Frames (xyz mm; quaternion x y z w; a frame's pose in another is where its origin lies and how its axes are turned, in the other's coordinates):
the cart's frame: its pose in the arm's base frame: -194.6 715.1 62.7 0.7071 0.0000 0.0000 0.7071
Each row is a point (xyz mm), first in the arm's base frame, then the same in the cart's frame.
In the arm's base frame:
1: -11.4 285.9 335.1
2: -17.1 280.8 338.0
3: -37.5 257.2 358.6
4: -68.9 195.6 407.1
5: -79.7 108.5 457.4
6: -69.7 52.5 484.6
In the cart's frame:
1: 183.2 272.4 429.2
2: 177.5 275.3 434.3
3: 157.1 295.9 457.9
4: 125.7 344.4 519.5
5: 114.9 394.7 606.6
6: 124.9 421.9 662.6

